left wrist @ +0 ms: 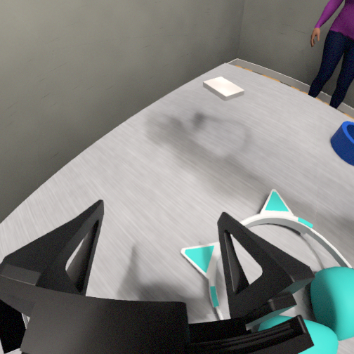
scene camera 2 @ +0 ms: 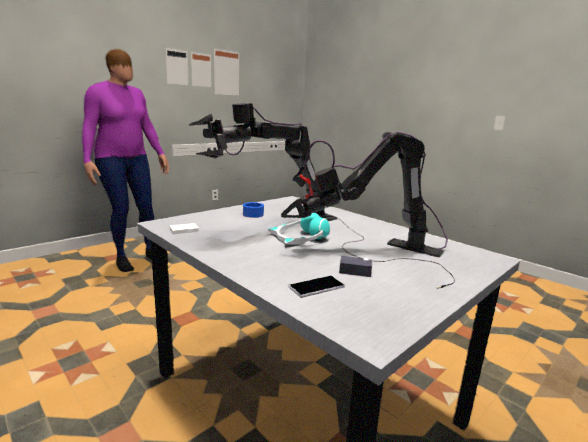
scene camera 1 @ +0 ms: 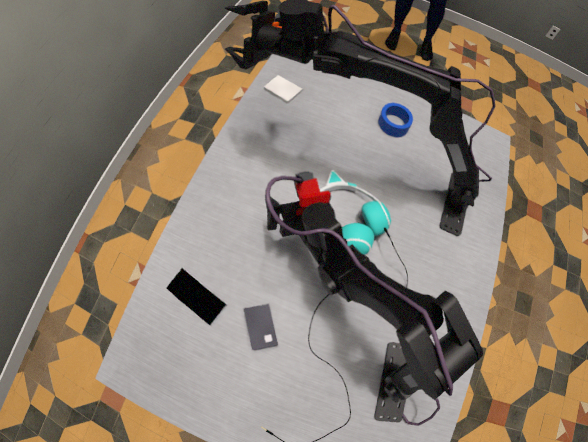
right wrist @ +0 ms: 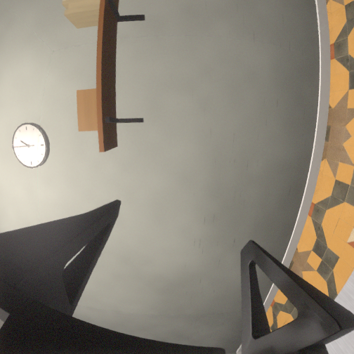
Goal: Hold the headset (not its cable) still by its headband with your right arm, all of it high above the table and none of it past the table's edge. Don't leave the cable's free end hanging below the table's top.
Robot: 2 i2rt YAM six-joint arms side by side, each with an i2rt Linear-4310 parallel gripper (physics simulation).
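Where they show: left gripper, between the fingertips: (scene camera 2: 282, 215) (scene camera 1: 285, 192); right gripper, between the fingertips: (scene camera 2: 192, 139) (scene camera 1: 226, 28); left arm's base, origin of its link: (scene camera 2: 414, 248) (scene camera 1: 394, 382); right arm's base, origin of its link: (scene camera 1: 455, 203).
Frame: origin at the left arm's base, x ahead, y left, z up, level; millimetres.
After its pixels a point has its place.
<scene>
The turquoise and white headset (scene camera 1: 376, 218) @(x 127, y -377, z 84 mm) (scene camera 2: 320, 228) @(x 196, y -306, z 58 mm) (left wrist: 335, 302) lies on the table, its headband (scene camera 1: 369, 193) @(x 143, y -463, z 40 mm) (left wrist: 270, 219) flat with two pointed ears. Its thin cable (scene camera 1: 349, 400) @(x 103, y 60, z 2 mm) (scene camera 2: 410, 259) @(x 117, y 30, z 0 mm) runs over the table, partly hidden by the left arm; the free end (scene camera 1: 269, 431) @(x 275, y 167, z 5 mm) (scene camera 2: 442, 287) @(x 280, y 172, z 2 mm) lies on the tabletop. My left gripper (scene camera 1: 286, 197) @(x 346, y -378, z 125 mm) (scene camera 2: 288, 196) (left wrist: 164, 212) is open and empty, low beside the ears; one finger overlaps the headband in the left wrist view. My right gripper (scene camera 1: 228, 28) @(x 529, y -622, z 378 mm) (scene camera 2: 194, 139) @(x 529, y -622, z 378 mm) (right wrist: 186, 229) is open and empty, high at the table's far end, facing the wall.
A blue ring (scene camera 1: 395, 131) @(x 80, y -693, z 30 mm) (scene camera 2: 253, 212) @(x 117, y -710, z 25 mm) and a white box (scene camera 1: 283, 88) @(x 439, y -791, z 15 mm) (scene camera 2: 184, 228) @(x 456, y -776, z 15 mm) (left wrist: 225, 87) stand below the right arm. A black phone (scene camera 1: 196, 296) @(x 515, y -119, z 8 mm) (scene camera 2: 316, 286) @(x 529, y -114, z 8 mm) and a dark grey box (scene camera 1: 259, 322) @(x 348, y -91, z 36 mm) (scene camera 2: 355, 267) @(x 371, y -70, z 26 mm) lie near the left arm. A person (scene camera 2: 119, 120) stands beyond the table.
</scene>
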